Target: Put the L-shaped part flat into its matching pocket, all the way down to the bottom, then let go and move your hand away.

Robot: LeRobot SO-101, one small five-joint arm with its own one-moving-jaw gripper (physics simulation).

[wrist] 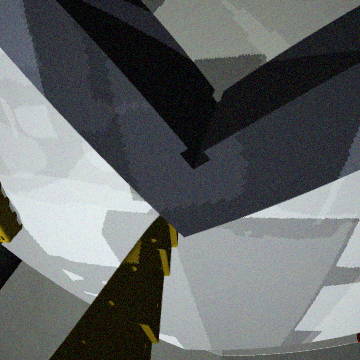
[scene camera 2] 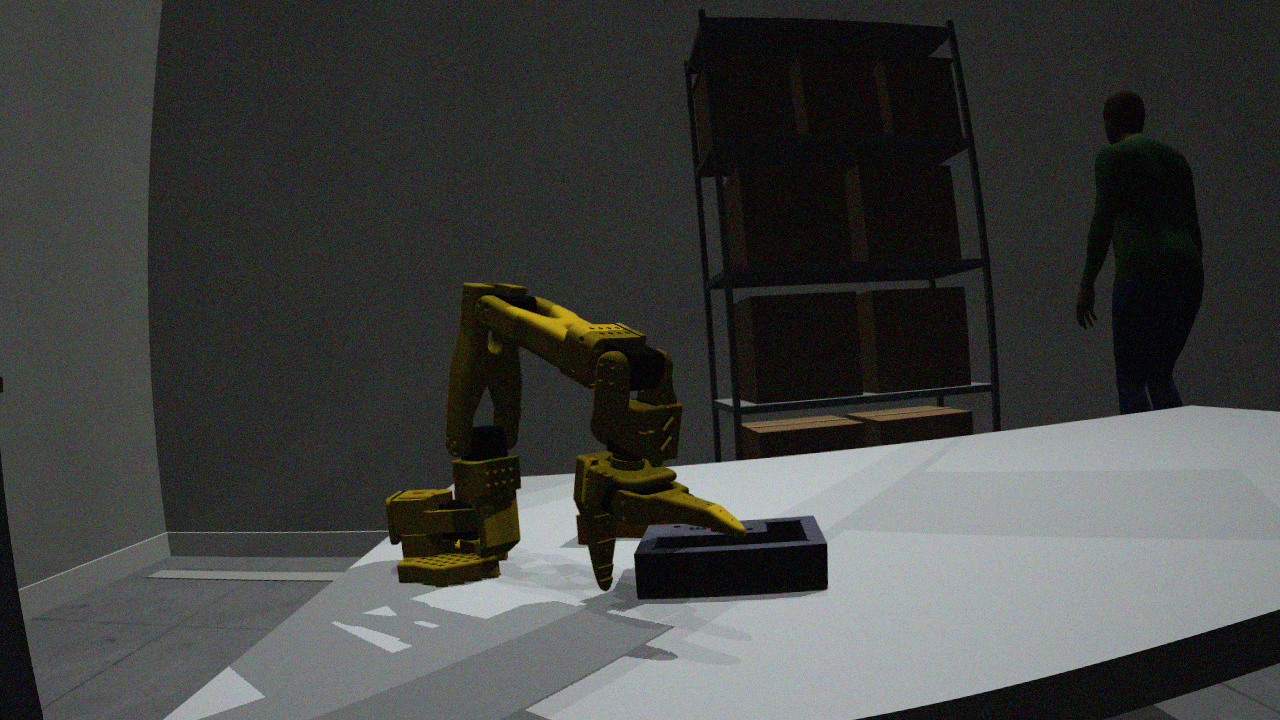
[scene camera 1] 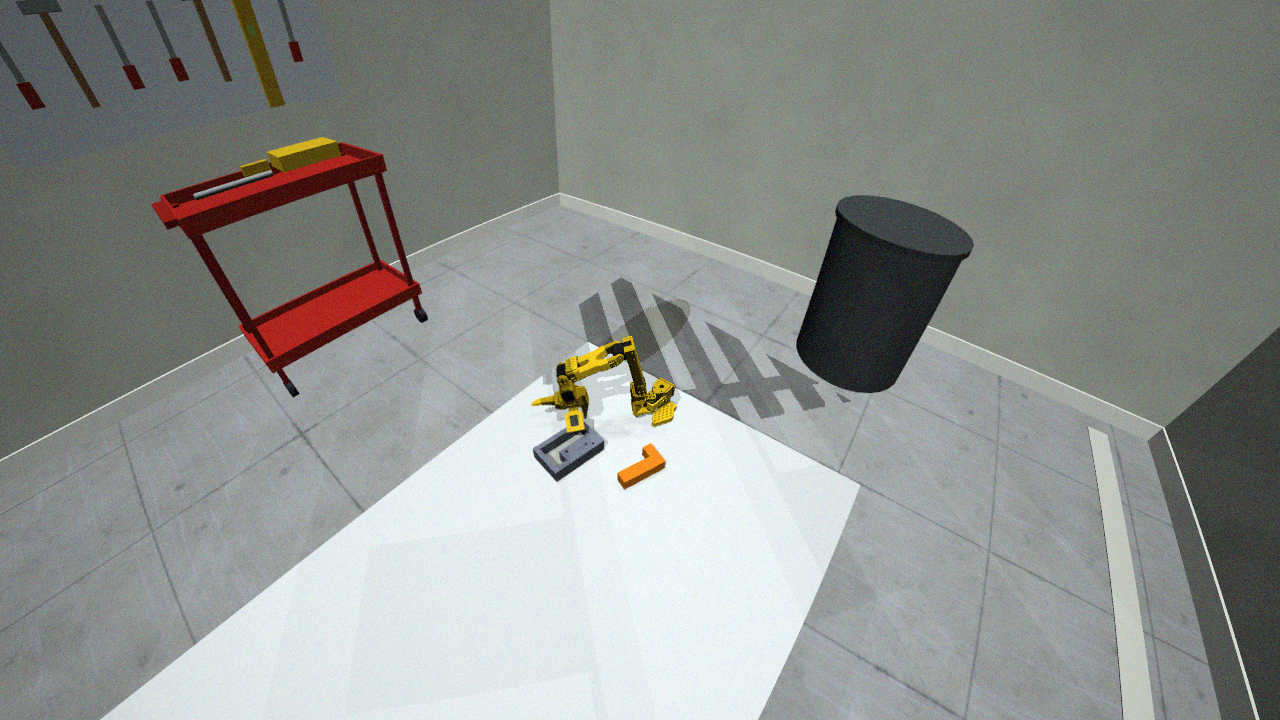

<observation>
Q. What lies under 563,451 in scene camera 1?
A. A dark grey pocket block.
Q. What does the orange L-shaped part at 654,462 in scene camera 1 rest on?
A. The table.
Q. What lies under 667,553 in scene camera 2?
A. A dark grey pocket block.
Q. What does my gripper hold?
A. Nothing.
</observation>
